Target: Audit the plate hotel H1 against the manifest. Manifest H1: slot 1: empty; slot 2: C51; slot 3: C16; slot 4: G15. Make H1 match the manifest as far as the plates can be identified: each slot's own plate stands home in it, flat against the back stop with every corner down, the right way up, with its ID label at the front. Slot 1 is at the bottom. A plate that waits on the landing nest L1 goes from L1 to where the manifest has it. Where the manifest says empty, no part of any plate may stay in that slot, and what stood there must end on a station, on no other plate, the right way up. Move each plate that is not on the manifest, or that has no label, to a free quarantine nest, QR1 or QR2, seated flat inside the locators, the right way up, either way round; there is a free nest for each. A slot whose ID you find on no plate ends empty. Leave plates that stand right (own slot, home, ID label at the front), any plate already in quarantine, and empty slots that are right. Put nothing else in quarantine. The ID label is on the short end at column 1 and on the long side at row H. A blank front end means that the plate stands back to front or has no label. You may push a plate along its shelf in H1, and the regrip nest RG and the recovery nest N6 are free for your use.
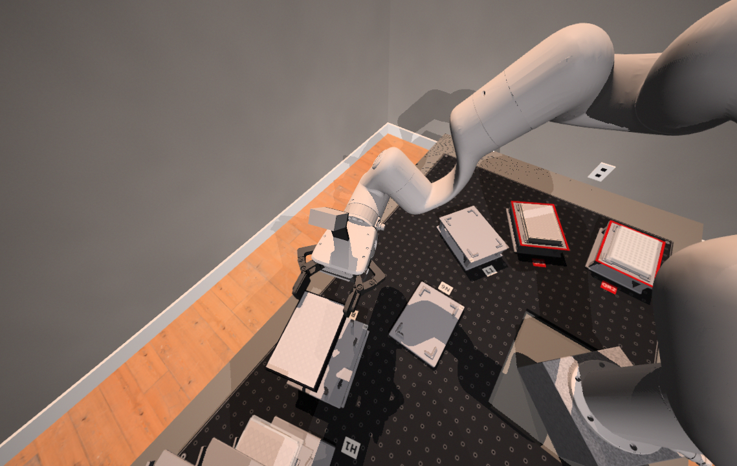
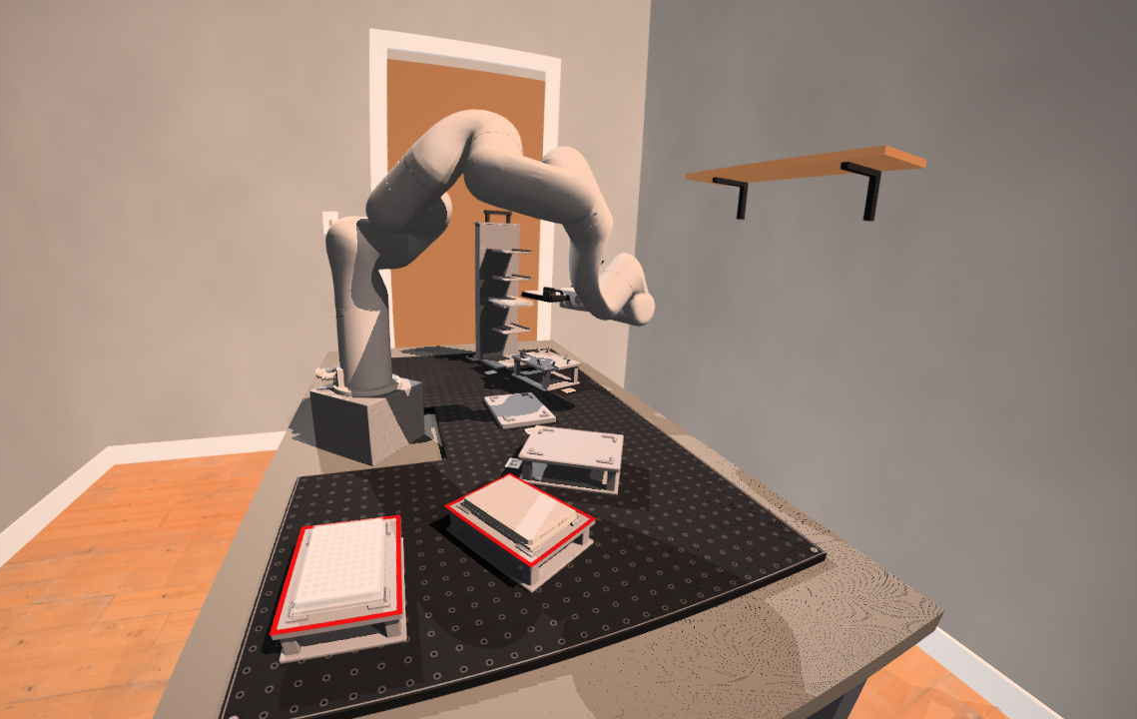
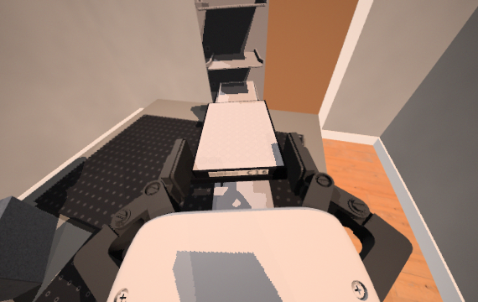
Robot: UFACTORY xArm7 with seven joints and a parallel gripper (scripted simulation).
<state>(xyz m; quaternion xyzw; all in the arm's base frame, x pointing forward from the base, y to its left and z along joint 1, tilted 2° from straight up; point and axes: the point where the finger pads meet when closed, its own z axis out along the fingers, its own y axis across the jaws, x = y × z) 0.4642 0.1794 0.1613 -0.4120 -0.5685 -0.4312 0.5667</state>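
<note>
My gripper is now 5 cm to the right of the dark plate, 2 cm past it and 2 cm above it. Also, from my hand: regrip nest RG: 20 cm below, 5 cm to the left, 2 cm behind; then clear plate labelled C51: 23 cm to the left, 7 cm behind, 6 cm below; then RG label: 25 cm below, 5 cm to the right, 1 cm ahead.
</note>
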